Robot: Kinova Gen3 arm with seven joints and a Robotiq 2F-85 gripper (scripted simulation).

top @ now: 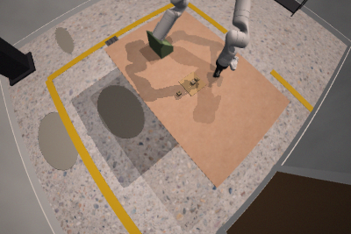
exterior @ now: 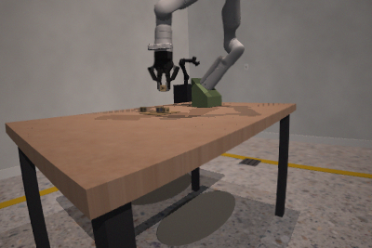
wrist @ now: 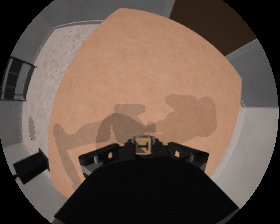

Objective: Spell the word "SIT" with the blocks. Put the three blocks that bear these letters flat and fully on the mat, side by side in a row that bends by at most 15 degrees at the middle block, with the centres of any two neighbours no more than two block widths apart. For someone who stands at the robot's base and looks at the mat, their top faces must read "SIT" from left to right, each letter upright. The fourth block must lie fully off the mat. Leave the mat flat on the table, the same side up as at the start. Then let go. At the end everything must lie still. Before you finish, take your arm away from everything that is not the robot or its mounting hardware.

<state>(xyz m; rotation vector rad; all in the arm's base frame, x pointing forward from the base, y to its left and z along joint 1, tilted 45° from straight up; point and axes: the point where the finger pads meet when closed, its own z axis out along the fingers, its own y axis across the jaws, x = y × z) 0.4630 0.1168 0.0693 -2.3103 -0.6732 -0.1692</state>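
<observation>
My hand is 12 cm to the left of the tan mat, 12 cm above it and 7 cm past it.
</observation>
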